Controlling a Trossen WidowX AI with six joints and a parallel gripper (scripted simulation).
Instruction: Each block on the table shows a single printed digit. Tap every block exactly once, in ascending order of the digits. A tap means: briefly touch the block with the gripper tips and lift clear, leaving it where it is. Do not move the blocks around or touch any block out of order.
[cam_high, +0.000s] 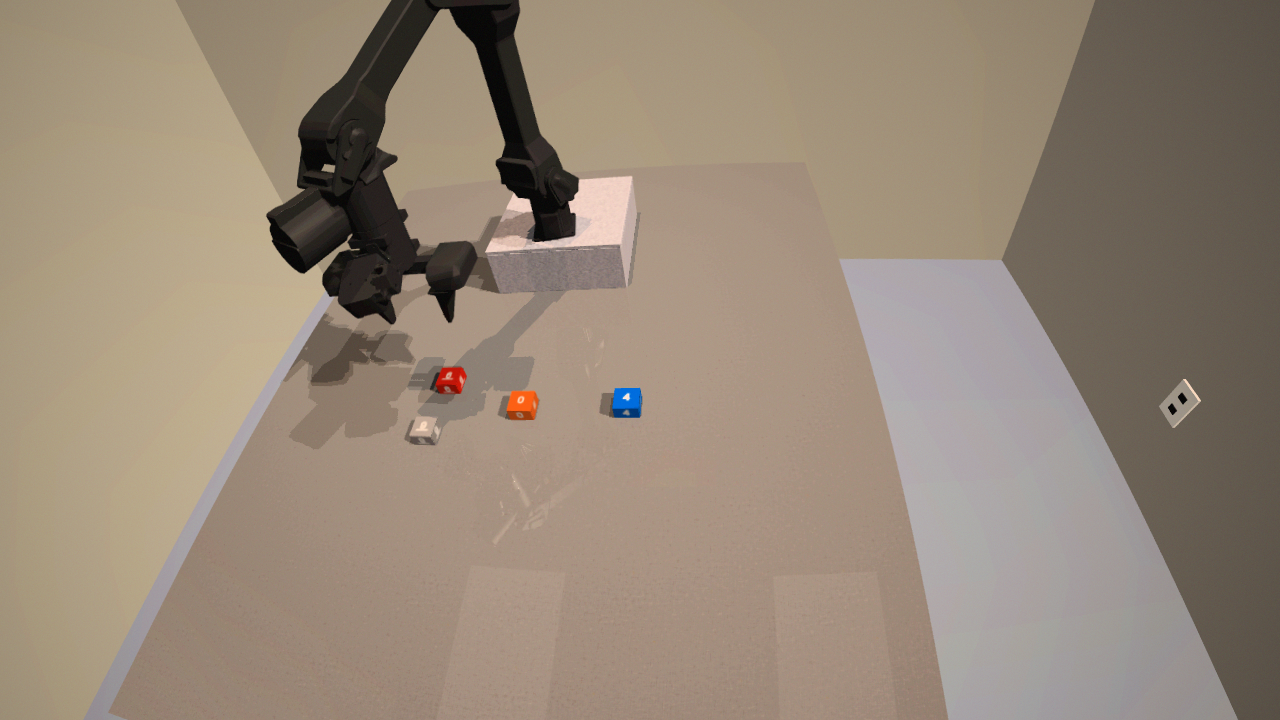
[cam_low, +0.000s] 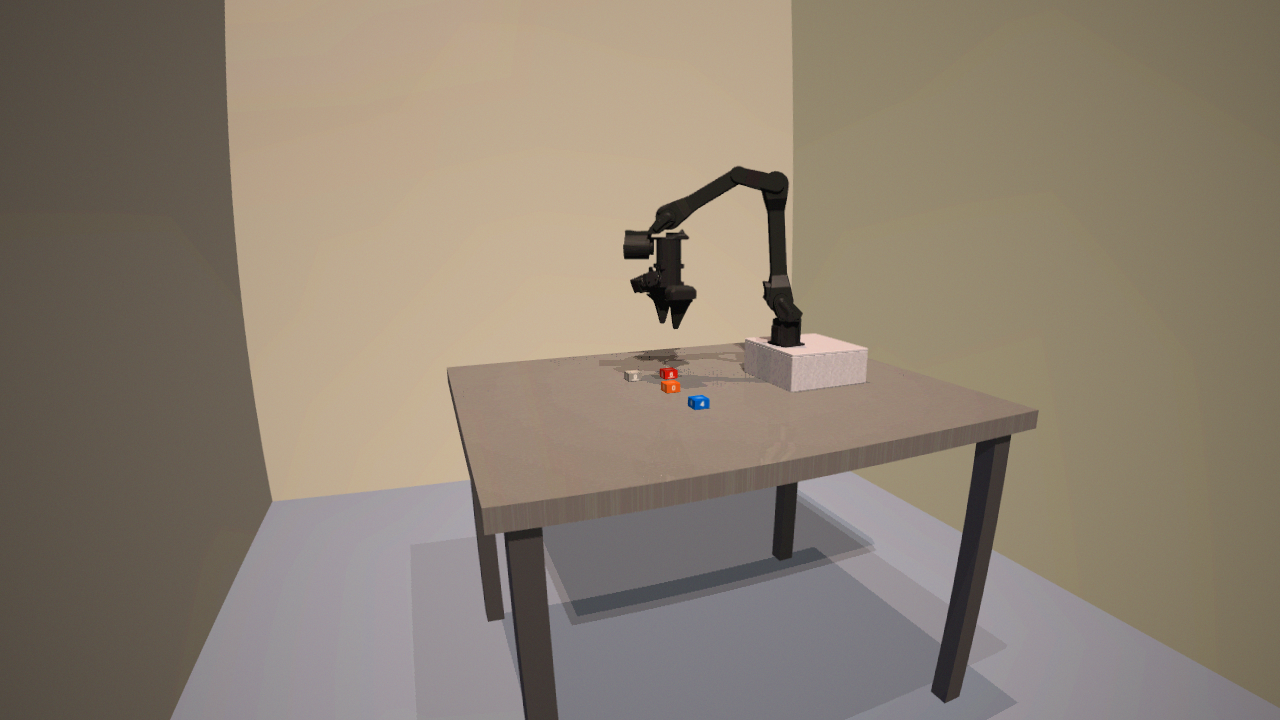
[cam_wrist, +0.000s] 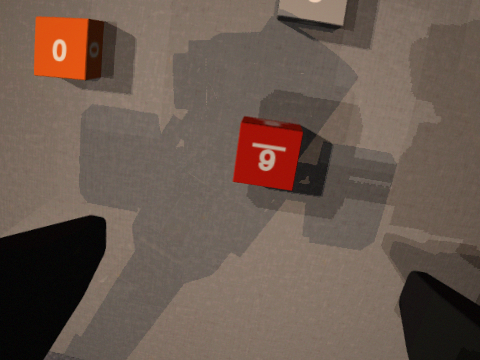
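Now: gripper tip 110 mm to the right of the orange block, 110 mm above it and 60 mm short of it. Also, from my gripper tip: blue block: 240 mm to the left, 110 mm below, 80 mm ahead; red block: 110 mm below; grey block: 110 mm below, 80 mm ahead, 30 mm to the right.
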